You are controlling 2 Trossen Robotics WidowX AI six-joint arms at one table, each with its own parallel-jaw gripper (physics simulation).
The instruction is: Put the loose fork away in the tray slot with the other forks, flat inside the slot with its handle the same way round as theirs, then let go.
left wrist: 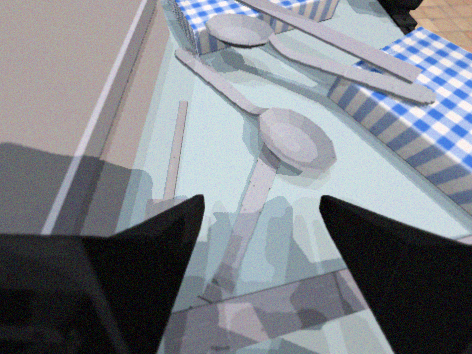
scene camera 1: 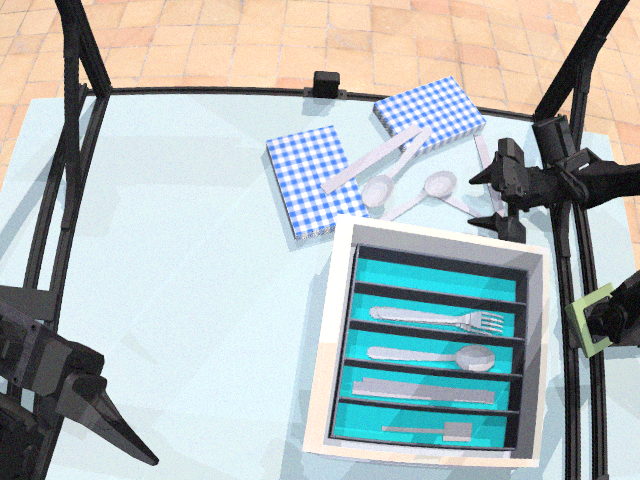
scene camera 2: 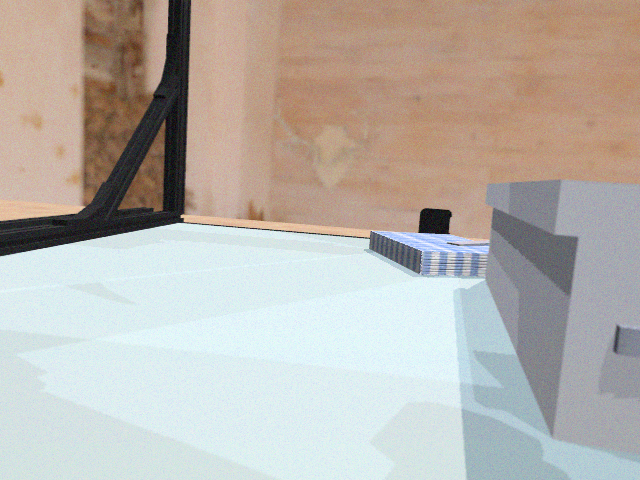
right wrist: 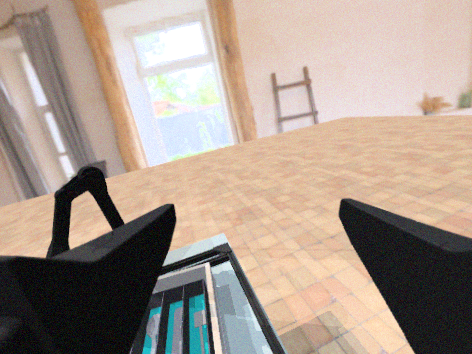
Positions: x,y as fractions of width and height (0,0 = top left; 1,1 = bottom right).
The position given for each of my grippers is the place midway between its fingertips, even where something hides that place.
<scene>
My right gripper (right wrist: 0.55,0.59) is open, with nothing in its grasp. I also see my left gripper (scene camera 1: 0.73,0.42) and a cutlery tray (right wrist: 0.41,0.84).
My left gripper also shows in the left wrist view (left wrist: 0.55,0.57).
</scene>
